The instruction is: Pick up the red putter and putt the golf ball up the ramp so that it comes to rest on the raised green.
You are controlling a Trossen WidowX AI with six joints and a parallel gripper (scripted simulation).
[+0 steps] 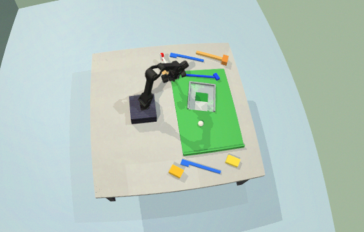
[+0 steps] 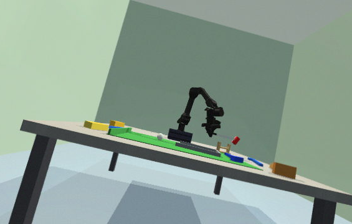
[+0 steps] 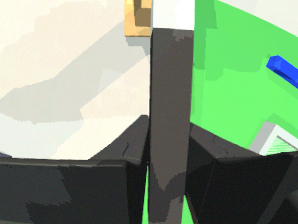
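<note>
The red putter lies 2 cm behind my gripper tip, 11 cm to the left of it and 3 cm above it. From my gripper tip the other things lie so: blue putter 28 cm ahead, 4 cm to the left, 8 cm below; then small wooden stand 2 cm behind, 13 cm to the left, 6 cm below; then green mat 22 cm ahead, 26 cm to the right, 9 cm below.
</note>
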